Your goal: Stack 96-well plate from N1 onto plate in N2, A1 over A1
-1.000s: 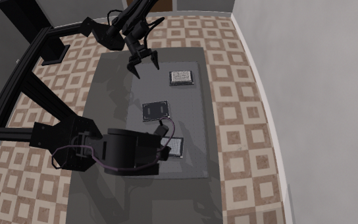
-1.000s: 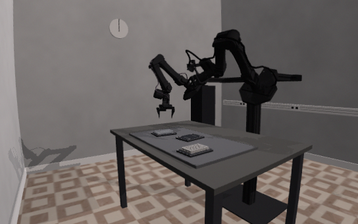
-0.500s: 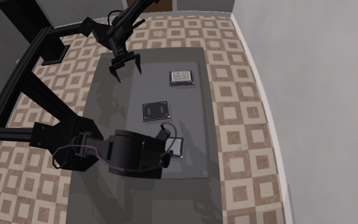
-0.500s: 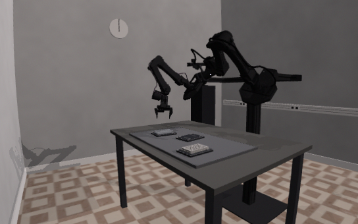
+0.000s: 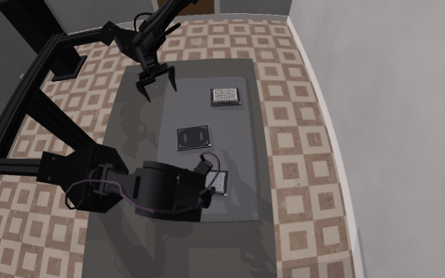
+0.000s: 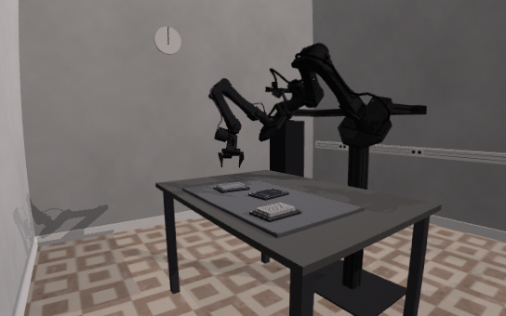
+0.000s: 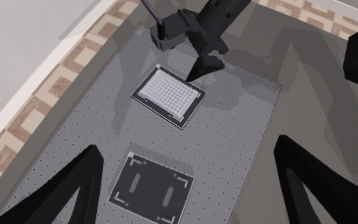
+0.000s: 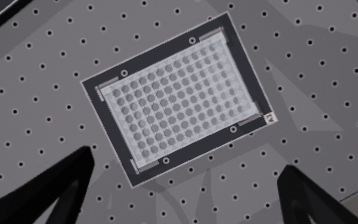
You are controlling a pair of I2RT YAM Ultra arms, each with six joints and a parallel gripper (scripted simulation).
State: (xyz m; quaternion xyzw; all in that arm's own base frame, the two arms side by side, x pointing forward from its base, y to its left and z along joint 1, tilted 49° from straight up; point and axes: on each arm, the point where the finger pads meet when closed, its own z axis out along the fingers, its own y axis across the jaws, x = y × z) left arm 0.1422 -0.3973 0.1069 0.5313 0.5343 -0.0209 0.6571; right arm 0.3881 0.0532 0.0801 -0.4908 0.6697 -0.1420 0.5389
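Now: the clear 96-well plate 11 cm below my right hand, 3 cm to the left of it and 2 cm ahead of it. Also, from my right hand: black plate nest: 26 cm to the left, 12 cm below, 7 cm behind.
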